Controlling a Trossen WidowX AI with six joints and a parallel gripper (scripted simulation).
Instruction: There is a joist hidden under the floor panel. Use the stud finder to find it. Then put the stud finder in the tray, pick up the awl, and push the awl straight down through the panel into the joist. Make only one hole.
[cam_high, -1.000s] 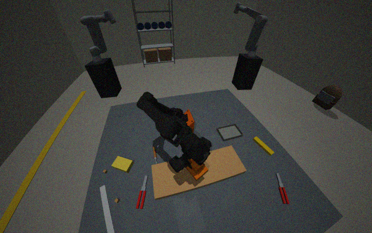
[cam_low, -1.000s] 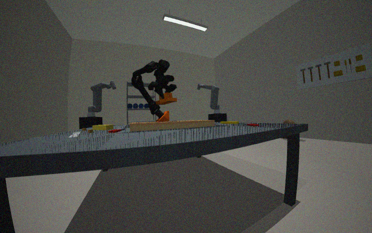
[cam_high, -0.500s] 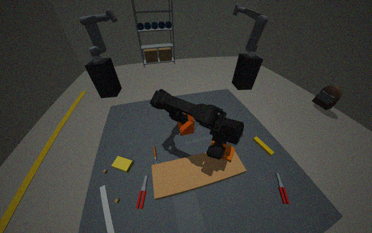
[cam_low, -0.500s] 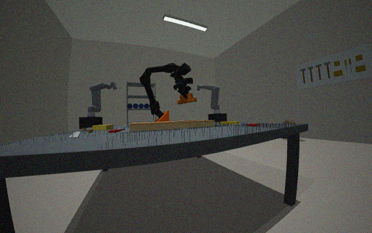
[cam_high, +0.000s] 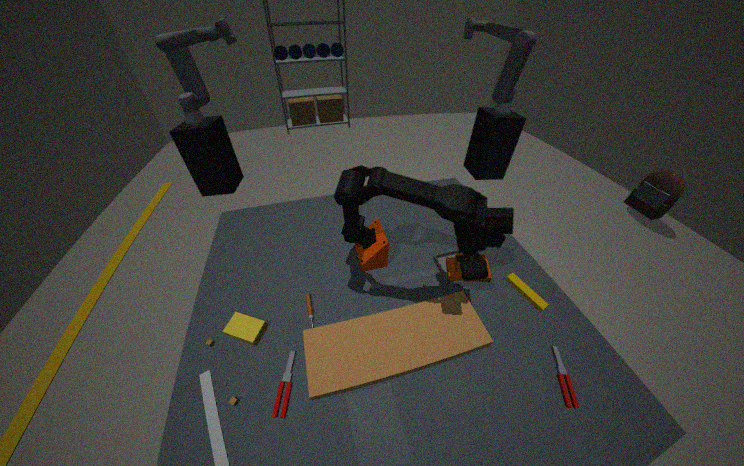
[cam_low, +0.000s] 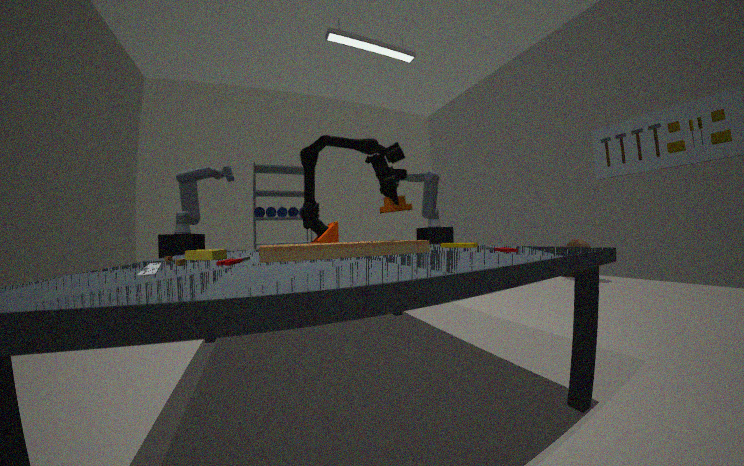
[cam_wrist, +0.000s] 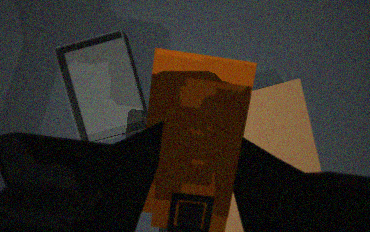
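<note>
The indicator window is 1 cm behind my gripper tip, 4 cm to the right of it and 3 cm above it. Round my gripper tip: orange stud finder: 1 cm behind, 2 cm to the right, 2 cm above; then yellow bar: 1 cm ahead, 27 cm to the left, 17 cm below; then grey tray: 14 cm behind, 6 cm to the left, 16 cm below.
</note>
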